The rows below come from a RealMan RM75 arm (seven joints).
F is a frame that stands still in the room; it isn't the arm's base.
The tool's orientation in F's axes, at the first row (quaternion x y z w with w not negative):
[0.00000 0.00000 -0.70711 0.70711]
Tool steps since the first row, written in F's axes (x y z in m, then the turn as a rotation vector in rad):
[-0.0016 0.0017 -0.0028 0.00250 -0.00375 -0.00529]
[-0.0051 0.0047 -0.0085 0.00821 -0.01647 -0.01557]
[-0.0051 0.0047 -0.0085 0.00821 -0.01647 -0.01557]
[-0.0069 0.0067 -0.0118 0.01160 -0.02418 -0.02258]
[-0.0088 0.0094 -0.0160 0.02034 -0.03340 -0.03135]
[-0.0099 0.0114 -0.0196 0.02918 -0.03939 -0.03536]
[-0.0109 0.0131 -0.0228 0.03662 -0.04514 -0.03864]
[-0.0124 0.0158 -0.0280 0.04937 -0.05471 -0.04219]
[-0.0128 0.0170 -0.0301 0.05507 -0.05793 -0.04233]
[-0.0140 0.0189 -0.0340 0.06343 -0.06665 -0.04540]
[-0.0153 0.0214 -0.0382 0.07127 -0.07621 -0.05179]
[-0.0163 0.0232 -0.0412 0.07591 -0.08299 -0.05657]
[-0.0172 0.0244 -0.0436 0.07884 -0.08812 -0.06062]
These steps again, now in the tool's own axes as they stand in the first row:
[-0.0017 -0.0016 -0.0028 0.00375 0.00250 -0.00529]
[-0.0047 -0.0051 -0.0085 0.01647 0.00821 -0.01557]
[-0.0047 -0.0051 -0.0085 0.01647 0.00821 -0.01557]
[-0.0067 -0.0069 -0.0118 0.02418 0.01160 -0.02258]
[-0.0094 -0.0088 -0.0160 0.03340 0.02034 -0.03135]
[-0.0114 -0.0099 -0.0196 0.03939 0.02918 -0.03536]
[-0.0131 -0.0109 -0.0228 0.04514 0.03662 -0.03864]
[-0.0158 -0.0124 -0.0280 0.05471 0.04937 -0.04219]
[-0.0170 -0.0128 -0.0301 0.05793 0.05507 -0.04233]
[-0.0189 -0.0140 -0.0340 0.06665 0.06343 -0.04540]
[-0.0214 -0.0153 -0.0382 0.07621 0.07127 -0.05179]
[-0.0232 -0.0163 -0.0412 0.08299 0.07591 -0.05657]
[-0.0244 -0.0172 -0.0436 0.08812 0.07884 -0.06062]

